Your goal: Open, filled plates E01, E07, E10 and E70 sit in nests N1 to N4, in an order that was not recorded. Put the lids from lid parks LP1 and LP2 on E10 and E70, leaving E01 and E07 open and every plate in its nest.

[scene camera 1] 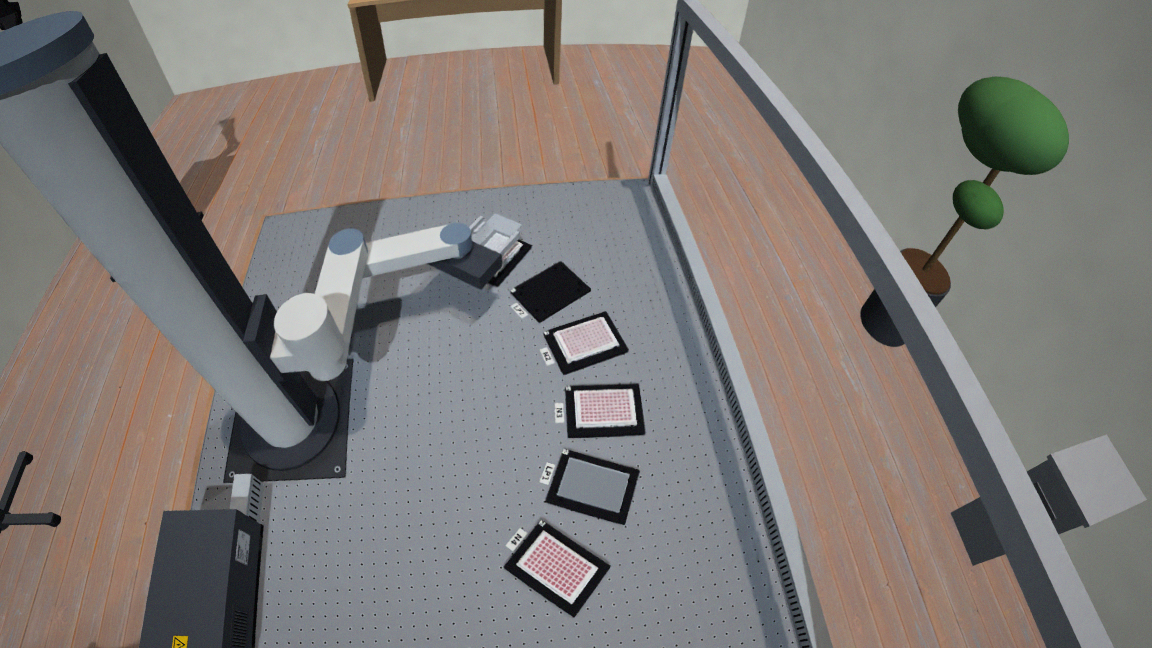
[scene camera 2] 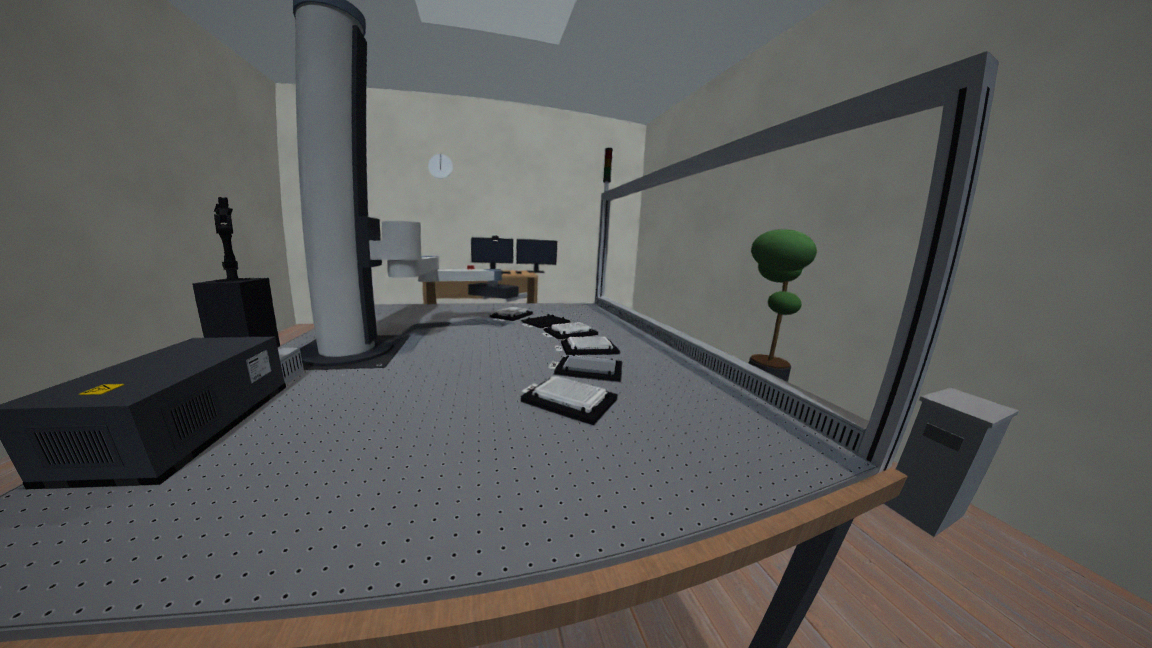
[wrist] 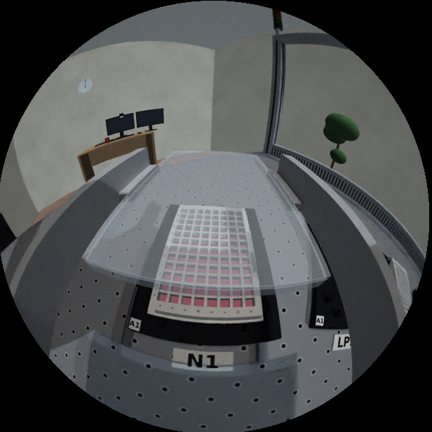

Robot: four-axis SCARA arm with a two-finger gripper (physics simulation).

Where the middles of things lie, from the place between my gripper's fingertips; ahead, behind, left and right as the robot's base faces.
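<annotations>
Position of my gripper relative to the N1 plate (wrist: 177, 306): 80 mm above it, 20 mm past it and 20 mm to the left of it. Measured from my hand, the lid park LP2 (scene camera 1: 553, 289) is 90 mm below, 110 mm ahead and 150 mm to the right; the N2 plate (scene camera 1: 592, 337) is 80 mm below, 170 mm ahead and 320 mm to the right; the N3 plate (scene camera 1: 593, 408) is 80 mm below, 190 mm ahead and 500 mm to the right.
</annotations>
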